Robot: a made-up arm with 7 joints. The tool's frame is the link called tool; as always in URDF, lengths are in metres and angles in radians. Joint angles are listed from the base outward. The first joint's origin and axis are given. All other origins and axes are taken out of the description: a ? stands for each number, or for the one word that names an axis. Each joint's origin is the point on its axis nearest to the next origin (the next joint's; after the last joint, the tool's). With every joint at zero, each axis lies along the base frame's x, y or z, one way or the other. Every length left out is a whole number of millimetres.
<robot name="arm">
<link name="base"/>
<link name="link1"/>
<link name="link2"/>
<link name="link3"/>
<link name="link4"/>
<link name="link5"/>
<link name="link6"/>
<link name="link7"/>
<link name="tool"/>
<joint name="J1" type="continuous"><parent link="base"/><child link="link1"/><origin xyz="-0.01 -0.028 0.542" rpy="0 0 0"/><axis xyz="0 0 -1"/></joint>
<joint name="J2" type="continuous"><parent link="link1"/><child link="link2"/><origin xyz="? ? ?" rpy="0 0 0"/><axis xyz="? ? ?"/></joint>
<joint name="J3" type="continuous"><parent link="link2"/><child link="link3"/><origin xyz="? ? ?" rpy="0 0 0"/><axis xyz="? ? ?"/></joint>
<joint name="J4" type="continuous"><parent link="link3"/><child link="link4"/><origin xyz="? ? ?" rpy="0 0 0"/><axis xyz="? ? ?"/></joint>
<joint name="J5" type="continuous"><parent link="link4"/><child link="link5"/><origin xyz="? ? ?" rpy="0 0 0"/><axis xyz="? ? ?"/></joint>
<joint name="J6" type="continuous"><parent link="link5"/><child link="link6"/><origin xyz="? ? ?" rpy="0 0 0"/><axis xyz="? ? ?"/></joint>
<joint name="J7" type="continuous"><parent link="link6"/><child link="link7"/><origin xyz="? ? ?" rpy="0 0 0"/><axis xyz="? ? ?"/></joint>
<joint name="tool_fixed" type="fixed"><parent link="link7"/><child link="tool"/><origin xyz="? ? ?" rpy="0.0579 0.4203 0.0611"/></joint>
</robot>
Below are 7 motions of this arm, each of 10 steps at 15 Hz.
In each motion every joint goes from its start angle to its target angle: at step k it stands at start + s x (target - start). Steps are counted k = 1, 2, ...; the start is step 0. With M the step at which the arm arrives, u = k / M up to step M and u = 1 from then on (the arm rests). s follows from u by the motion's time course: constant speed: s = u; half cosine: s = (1 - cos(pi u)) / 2; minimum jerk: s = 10 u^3 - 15 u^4 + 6 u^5.
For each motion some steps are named. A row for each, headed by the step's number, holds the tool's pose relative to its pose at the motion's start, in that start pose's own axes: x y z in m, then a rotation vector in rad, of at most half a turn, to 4 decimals.
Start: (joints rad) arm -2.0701 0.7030 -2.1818 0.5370 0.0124 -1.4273 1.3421
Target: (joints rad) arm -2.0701 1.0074 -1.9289 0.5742 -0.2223 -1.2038 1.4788
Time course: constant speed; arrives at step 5
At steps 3, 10:
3: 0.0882 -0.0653 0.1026 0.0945 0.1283 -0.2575
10: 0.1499 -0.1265 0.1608 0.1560 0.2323 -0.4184

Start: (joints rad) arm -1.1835 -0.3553 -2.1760 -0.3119 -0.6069 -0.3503 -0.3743
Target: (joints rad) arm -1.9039 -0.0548 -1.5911 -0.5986 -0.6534 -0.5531 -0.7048
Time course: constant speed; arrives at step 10
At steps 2, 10:
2: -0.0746 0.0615 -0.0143 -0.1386 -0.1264 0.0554
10: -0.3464 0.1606 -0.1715 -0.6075 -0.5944 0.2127

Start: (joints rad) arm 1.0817 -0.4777 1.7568 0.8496 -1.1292 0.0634 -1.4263
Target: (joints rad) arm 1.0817 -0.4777 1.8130 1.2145 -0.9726 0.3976 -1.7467
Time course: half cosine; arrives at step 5
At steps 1, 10:
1: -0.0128 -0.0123 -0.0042 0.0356 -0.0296 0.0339
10: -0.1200 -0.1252 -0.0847 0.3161 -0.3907 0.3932

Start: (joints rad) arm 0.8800 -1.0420 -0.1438 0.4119 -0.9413 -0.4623 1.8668
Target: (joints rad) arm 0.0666 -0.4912 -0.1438 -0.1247 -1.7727 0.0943 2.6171
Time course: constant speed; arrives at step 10
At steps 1, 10:
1: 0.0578 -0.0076 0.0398 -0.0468 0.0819 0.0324
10: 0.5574 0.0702 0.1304 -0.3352 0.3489 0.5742

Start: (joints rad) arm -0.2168 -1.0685 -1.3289 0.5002 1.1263 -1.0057 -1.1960
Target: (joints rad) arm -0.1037 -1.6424 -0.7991 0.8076 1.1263 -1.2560 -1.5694
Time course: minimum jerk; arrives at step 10
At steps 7, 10:
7: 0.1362 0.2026 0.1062 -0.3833 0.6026 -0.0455
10: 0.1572 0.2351 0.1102 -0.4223 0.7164 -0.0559

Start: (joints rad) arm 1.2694 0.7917 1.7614 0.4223 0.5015 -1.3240 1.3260
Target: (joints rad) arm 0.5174 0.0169 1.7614 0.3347 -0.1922 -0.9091 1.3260
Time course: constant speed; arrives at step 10
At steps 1, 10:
1: 0.0680 -0.0219 0.0301 0.0337 0.1666 -0.0241
10: 0.5766 -0.1516 -0.2162 0.2555 1.6733 0.2711

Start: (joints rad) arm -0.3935 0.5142 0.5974 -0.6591 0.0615 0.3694 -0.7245
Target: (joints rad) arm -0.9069 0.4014 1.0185 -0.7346 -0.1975 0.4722 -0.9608
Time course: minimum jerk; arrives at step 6
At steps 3, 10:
3: -0.0259 0.0823 -0.0315 -0.2423 0.0136 0.1852
10: -0.0596 0.1436 -0.0792 -0.4708 0.0372 0.3587

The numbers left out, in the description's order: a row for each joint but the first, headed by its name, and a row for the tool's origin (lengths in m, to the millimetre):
J2: xyz -0.024 -0.059 0, axis 0 1 0
J3: xyz -0.016 0 0.352, axis 0 0 -1
J4: xyz 0.019 -0.044 0, axis 0 1 0
J5: xyz 0.005 0 0.31, axis 0 0 -1
J6: xyz -0.03 0.034 0, axis 0 1 0
J7: xyz -0.022 0 0.16, axis 0 0 -1
tool: xyz -0.005 -0.022 0

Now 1 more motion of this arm.
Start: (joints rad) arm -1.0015 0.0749 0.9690 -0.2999 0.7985 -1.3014 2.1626
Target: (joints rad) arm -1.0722 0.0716 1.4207 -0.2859 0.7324 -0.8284 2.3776
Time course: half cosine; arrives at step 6
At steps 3, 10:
3: -0.0469 0.0076 -0.0143 -0.0236 -0.2472 -0.1328
10: -0.0872 0.0160 -0.0406 -0.0124 -0.5014 -0.2866

